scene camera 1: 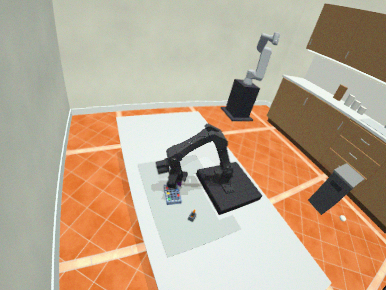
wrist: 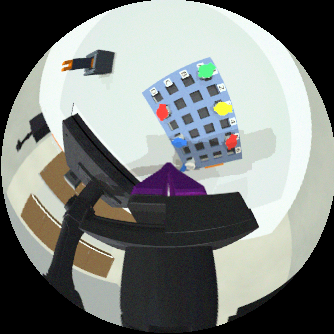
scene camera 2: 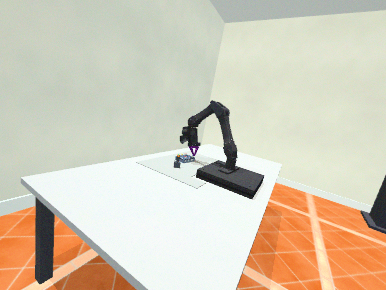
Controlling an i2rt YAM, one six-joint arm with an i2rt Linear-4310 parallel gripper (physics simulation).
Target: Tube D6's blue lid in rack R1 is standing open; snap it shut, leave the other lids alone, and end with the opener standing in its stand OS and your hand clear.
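Frame: origin at the arm's base, x ahead, y left, z up, level; centimetres.
Seen in the pictures: gripper, fingertip midpoint: (scene camera 1: pixel 180 185) (wrist: pixel 168 165) (scene camera 2: pixel 194 156); arm's base at its link origin: (scene camera 1: pixel 223 180) (wrist: pixel 97 184) (scene camera 2: pixel 229 169).
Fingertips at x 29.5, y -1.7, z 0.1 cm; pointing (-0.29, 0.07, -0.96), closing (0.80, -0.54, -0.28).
Offsets run from my fingertips to a thing's top centre. "spot": to the spot under its first point. Level surfaces: height alone.
Rack R1 {dx +5.6, dy +2.6, dz +0.9 cm} (scene camera 1: pixel 173 195) (scene camera 2: pixel 186 159) (wrist: pixel 191 107) is a blue grid rack on the grey mat. At its D6 corner, a pale tube {spot: dx +2.3, dy -1.8, dz -1.4 cm} (wrist: pixel 190 164) stands open. Its blue lid {dx +1.8, dy -1.1, dz +0.5 cm} (wrist: pixel 183 168) is swung out to the side, partly close to the fingertips in the wrist view. My gripper (scene camera 2: pixel 194 155) (wrist: pixel 168 165) is shut and empty, its purple fingers pointing down above the table near the D6 corner. Any gap to the lid is hard to judge. The opener {spot: dx -1.1, dy +19.8, dz +0.7 cm} (wrist: pixel 80 64), dark with orange prongs, stands upright in its dark stand OS {dx -1.1, dy +20.3, dz -0.9 cm} (scene camera 1: pixel 192 217) (scene camera 2: pixel 177 164) (wrist: pixel 102 62).
Other lids in the rack are green {dx +8.9, dy +7.6, dz -0.7 cm} (wrist: pixel 206 70), yellow {dx +8.6, dy +3.7, dz -0.7 cm} (wrist: pixel 222 108), red at D2 {dx +3.0, dy +6.1, dz -0.7 cm} (wrist: pixel 162 112), red at A5 {dx +8.3, dy -0.1, dz -0.7 cm} (wrist: pixel 231 142) and blue at D4 {dx +2.7, dy +2.2, dz -0.7 cm} (wrist: pixel 179 142). The black arm base (scene camera 1: pixel 230 192) (scene camera 2: pixel 230 176) sits beside the mat {dz -4.9 cm} (scene camera 1: pixel 175 240).
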